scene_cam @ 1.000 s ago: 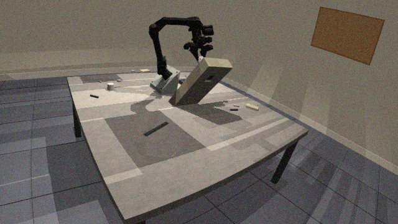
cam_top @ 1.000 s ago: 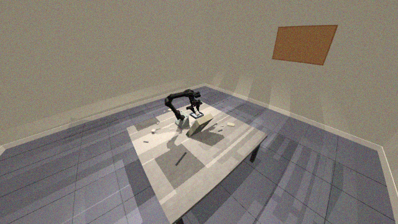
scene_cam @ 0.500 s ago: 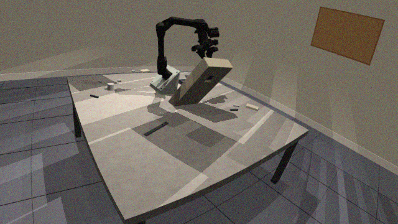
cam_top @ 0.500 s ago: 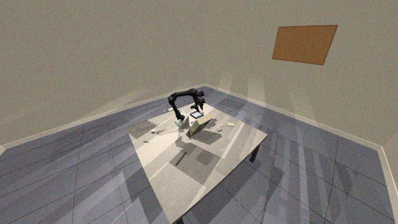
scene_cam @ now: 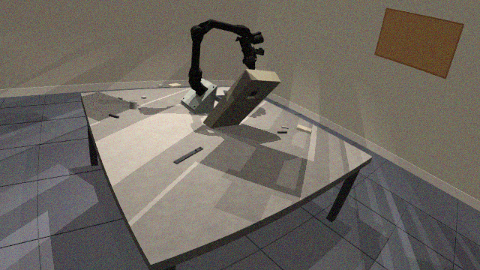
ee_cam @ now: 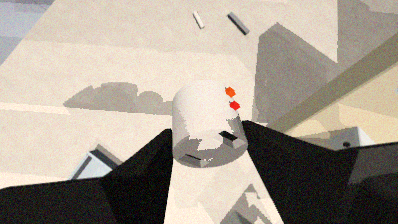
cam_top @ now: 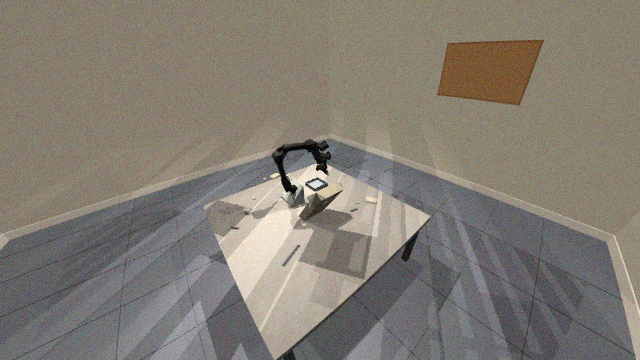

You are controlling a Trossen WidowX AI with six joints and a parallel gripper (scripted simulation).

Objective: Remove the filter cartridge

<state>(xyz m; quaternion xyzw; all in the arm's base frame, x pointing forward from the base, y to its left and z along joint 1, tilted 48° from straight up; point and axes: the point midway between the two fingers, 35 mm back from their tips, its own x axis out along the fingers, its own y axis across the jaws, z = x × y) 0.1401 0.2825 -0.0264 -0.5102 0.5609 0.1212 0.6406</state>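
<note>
My gripper tip is now 25 cm past the dark tray, 6 cm to the right of it and 26 cm above it. The rest, counted from my gripper tip: round filter cartridge right at my gripper tip; then tan service panel 17 cm ahead, 19 cm to the right, 10 cm below.
</note>
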